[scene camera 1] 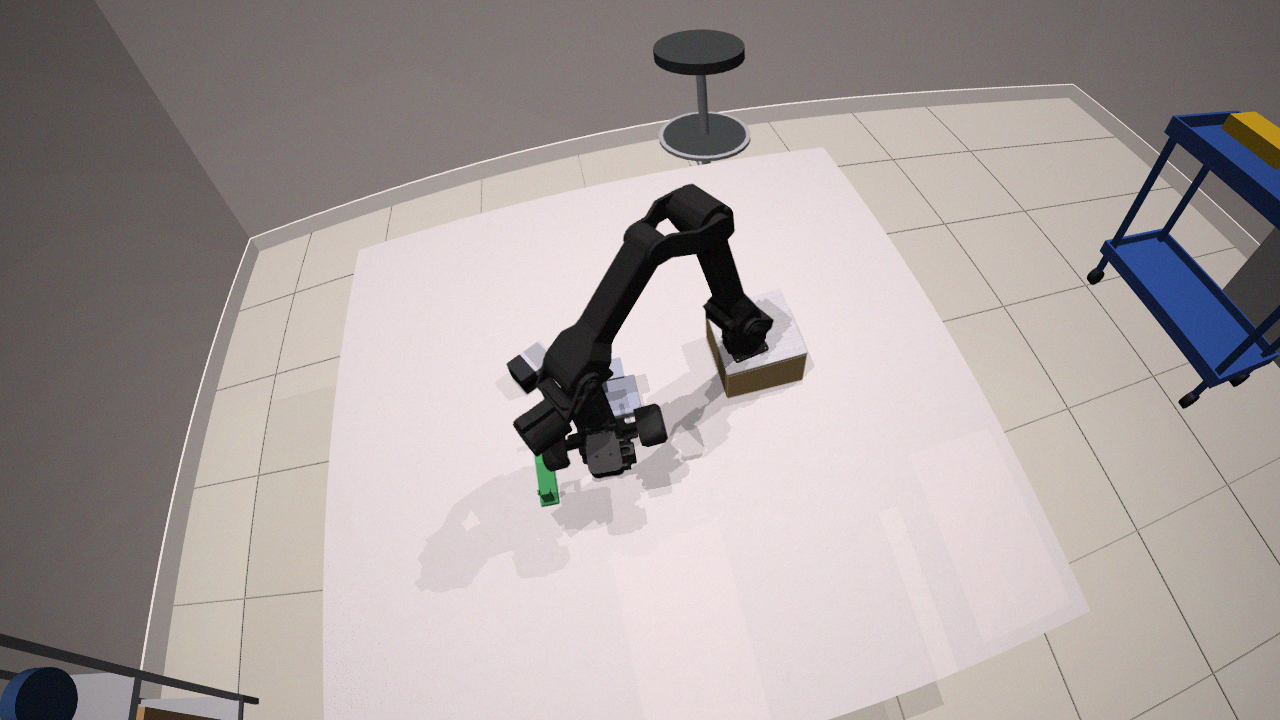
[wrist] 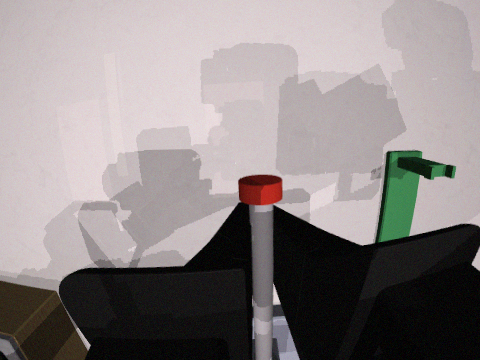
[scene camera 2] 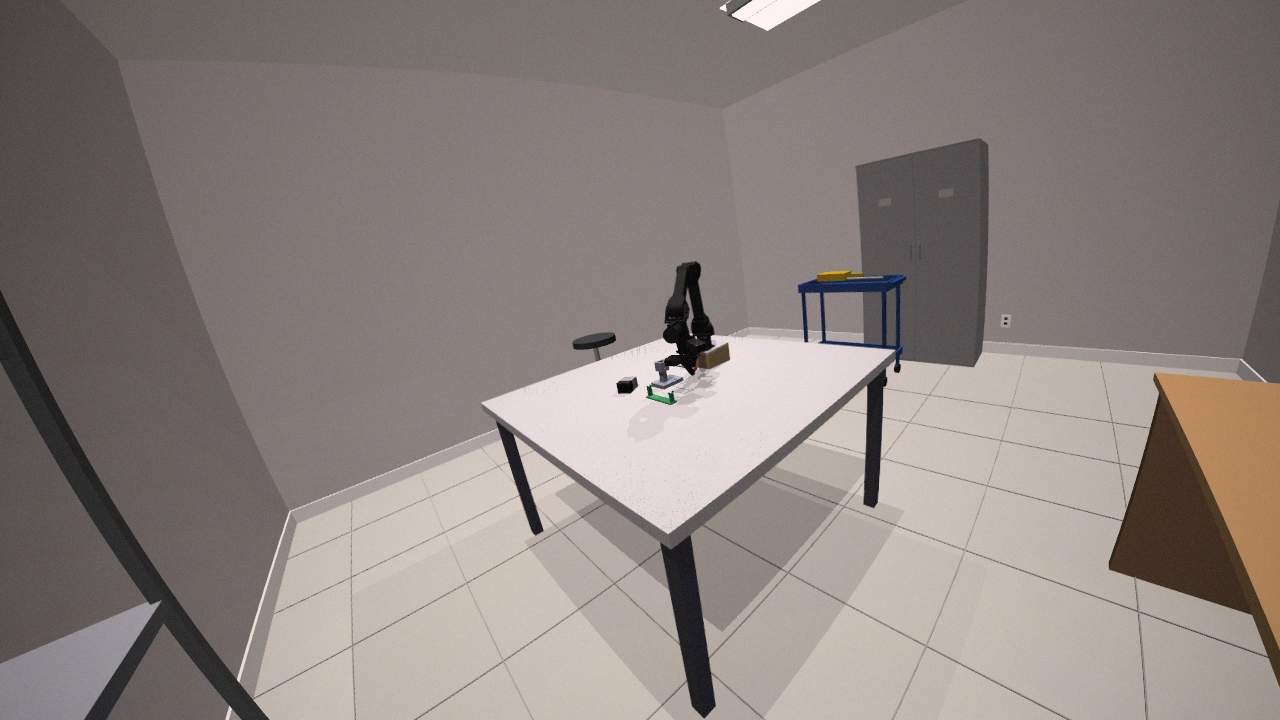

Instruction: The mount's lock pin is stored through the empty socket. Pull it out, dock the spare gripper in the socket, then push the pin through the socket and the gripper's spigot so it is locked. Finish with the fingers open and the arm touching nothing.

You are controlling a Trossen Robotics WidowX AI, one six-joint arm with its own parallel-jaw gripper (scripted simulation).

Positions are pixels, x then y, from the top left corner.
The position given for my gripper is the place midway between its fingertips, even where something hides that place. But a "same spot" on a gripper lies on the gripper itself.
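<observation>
My gripper is visible in the wrist view, in scene camera 2 and in scene camera 1 [616, 466]. On the gripper, [scene camera 2: 689, 361] and [wrist: 423, 232] are the same spot.
</observation>
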